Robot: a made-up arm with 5 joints.
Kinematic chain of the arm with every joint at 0, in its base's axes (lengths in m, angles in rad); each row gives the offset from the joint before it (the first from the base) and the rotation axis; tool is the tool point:
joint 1: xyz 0 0 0.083 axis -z
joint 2: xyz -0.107 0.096 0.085 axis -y
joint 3: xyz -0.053 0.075 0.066 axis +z
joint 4: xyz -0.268 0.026 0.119 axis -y
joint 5: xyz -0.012 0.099 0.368 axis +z
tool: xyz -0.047 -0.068 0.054
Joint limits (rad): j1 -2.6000..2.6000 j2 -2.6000..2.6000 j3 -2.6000..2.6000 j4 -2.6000..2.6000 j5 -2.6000..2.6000
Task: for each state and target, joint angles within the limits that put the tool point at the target. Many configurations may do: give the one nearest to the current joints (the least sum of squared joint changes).
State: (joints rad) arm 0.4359 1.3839 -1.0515 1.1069 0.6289
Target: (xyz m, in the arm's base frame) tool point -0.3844 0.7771 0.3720
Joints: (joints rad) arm 0.4279 1.0598 -1.3349 0.2690 0.7939
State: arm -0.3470 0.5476 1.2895 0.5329 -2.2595
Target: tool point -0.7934 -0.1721 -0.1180
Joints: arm -0.0498 1.0987 0.8780 0.6898 -2.2496
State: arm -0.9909 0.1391 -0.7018 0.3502 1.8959
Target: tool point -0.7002 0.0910 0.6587
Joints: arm -0.6012 0.3679 -0.7722 0.2925 1.8981
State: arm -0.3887 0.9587 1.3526 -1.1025 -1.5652
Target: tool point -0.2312 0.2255 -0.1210
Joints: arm -0.1659 1.6825 1.8787 -1.8906 -1.8167
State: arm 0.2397 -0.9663 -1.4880 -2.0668 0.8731
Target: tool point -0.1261 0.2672 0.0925
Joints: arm 0.4626 -0.9785 -1.4389 -2.4352 0.9409
